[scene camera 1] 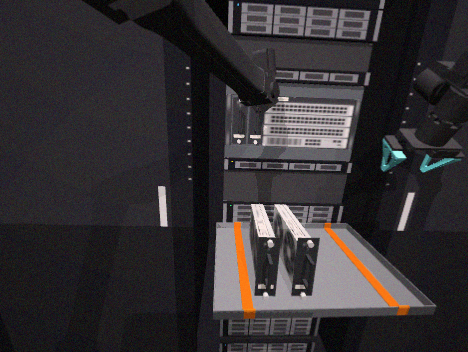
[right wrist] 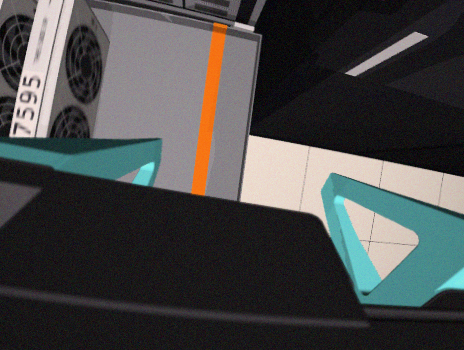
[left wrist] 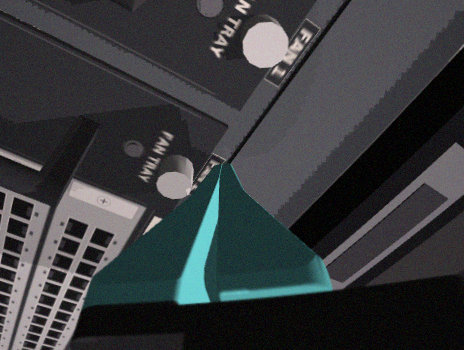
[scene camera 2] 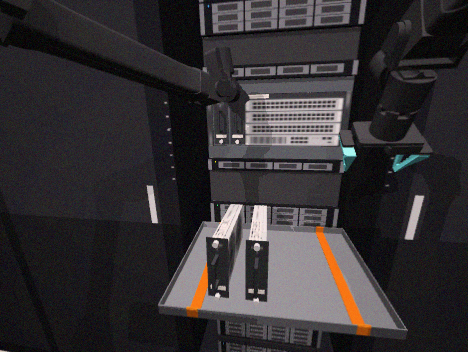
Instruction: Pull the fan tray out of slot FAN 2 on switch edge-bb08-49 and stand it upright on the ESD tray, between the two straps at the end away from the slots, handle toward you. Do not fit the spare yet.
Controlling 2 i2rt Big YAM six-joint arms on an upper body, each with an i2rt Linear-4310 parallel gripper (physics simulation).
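The switch (scene camera 1: 310, 122) (scene camera 2: 295, 117) sits in the rack. The FAN 2 fan tray (scene camera 1: 255, 127) (scene camera 2: 237, 127) (left wrist: 165, 117) is in its slot, flush beside the FAN 1 tray; its white thumbscrew (left wrist: 175, 182) shows in the left wrist view. My left gripper (left wrist: 224, 176) is shut and empty, its tips together beside the FAN 2 label, partly covering it; the arm hides it in the scene views. My right gripper (scene camera 1: 404, 170) (scene camera 2: 370, 170) (right wrist: 248, 167) is open and empty, above the right side of the ESD tray (scene camera 1: 340, 285) (scene camera 2: 295, 280) (right wrist: 150, 90).
Two fan trays (scene camera 1: 267, 265) (scene camera 2: 257, 270) stand upright on the ESD tray, handles toward the scene cameras. Orange straps cross it at left (scene camera 1: 241, 270) (scene camera 2: 200, 292) and right (scene camera 1: 362, 265) (scene camera 2: 340, 280) (right wrist: 207, 115). Rack units sit above and below the switch.
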